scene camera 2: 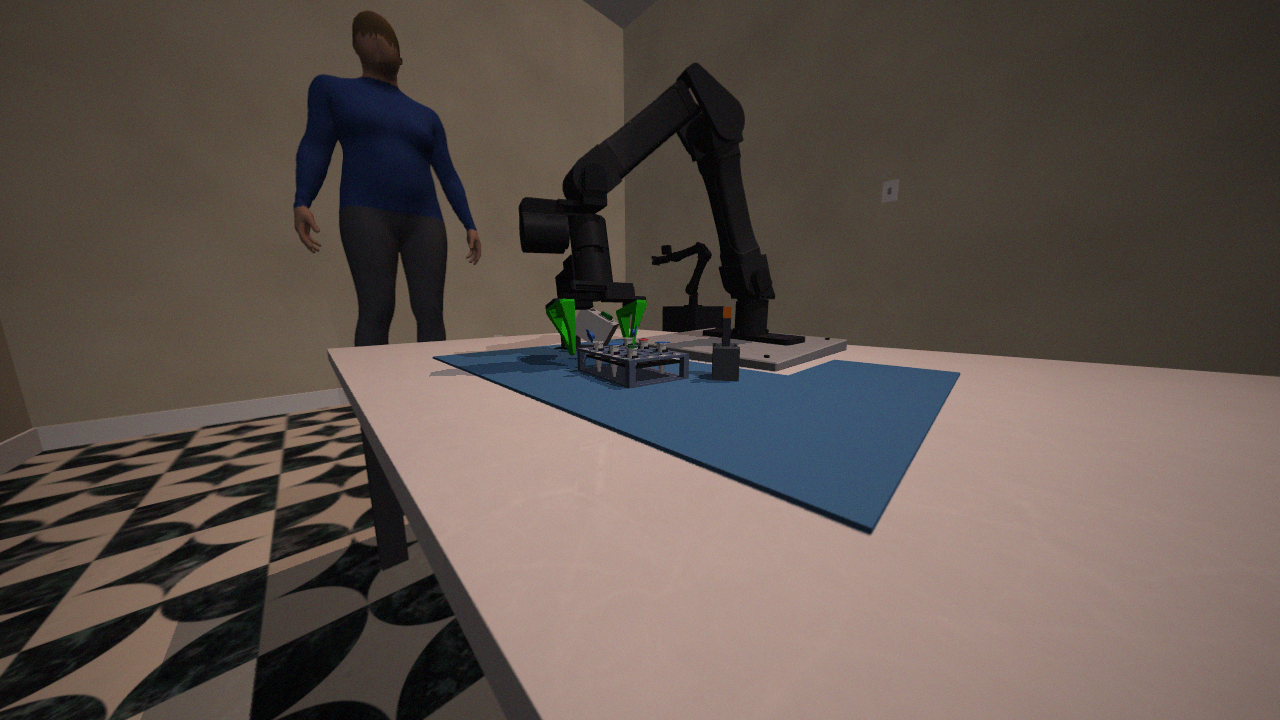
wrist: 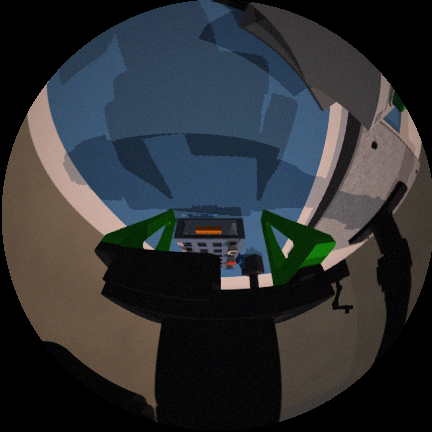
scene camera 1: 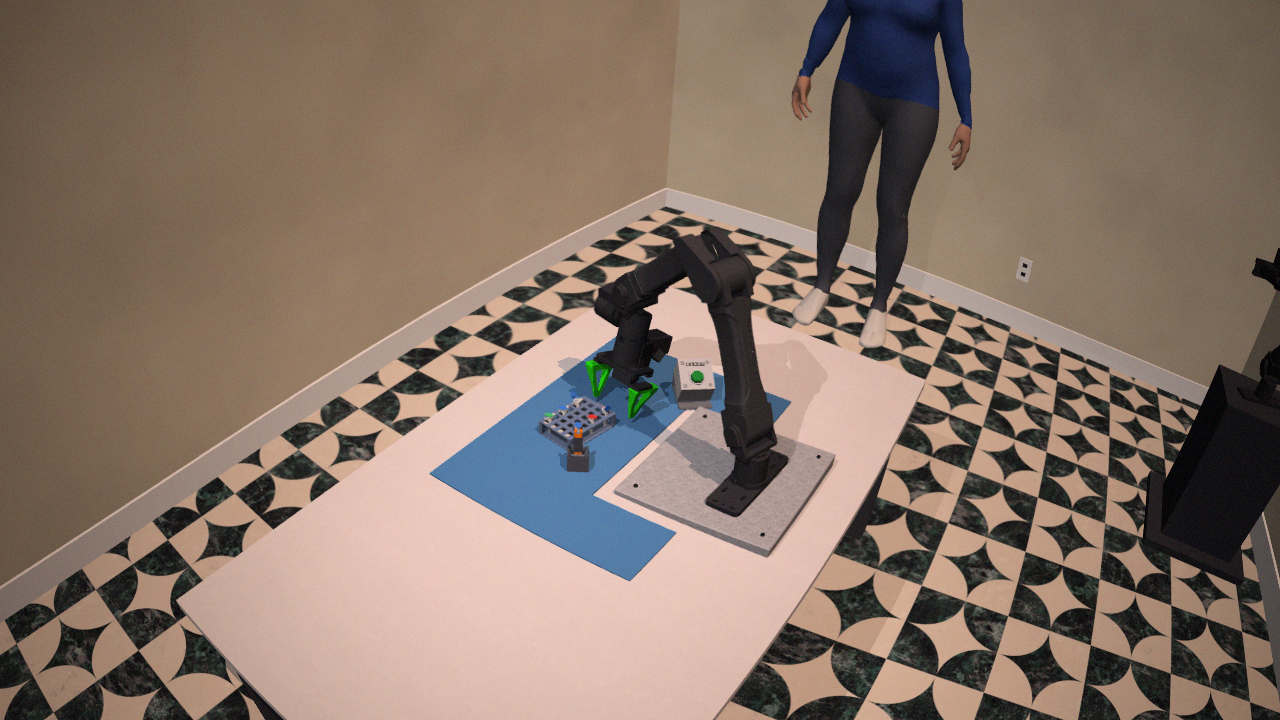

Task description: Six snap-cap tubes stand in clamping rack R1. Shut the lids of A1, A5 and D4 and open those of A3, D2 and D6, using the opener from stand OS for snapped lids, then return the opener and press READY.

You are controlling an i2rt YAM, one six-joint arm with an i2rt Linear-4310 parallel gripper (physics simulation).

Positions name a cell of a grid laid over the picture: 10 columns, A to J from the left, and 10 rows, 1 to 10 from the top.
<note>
My gripper (scene camera 2: E5) is open and holds nothing. I also see a box with green button (scene camera 1: F6), a blue mat (scene camera 2: G7) and a dark holder (scene camera 2: F6).
My gripper is seen too in the wrist view (wrist: F5) and in scene camera 1 (scene camera 1: E6). The box with green button is seen too in the wrist view (wrist: H2). The blue mat shows as well in the wrist view (wrist: E3) and in scene camera 1 (scene camera 1: D7).
</note>
